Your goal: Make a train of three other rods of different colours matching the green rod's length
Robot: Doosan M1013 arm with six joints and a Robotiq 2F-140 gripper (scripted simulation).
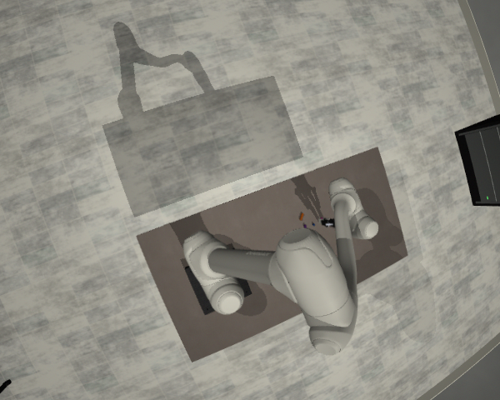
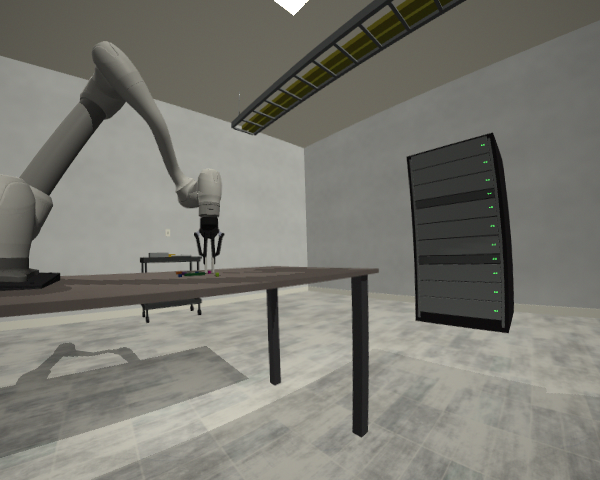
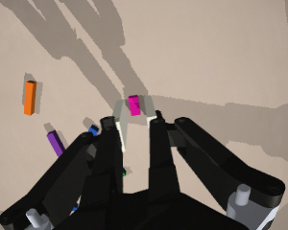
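The magenta rod lies 30 mm below my hand and 10 mm to the left of it. Also, from my hand: purple rod: 110 mm behind, 30 mm below, 10 mm to the right; then orange rod: 110 mm behind, 70 mm to the left, 30 mm below; then green rod: 90 mm behind, 70 mm to the right, 30 mm below.
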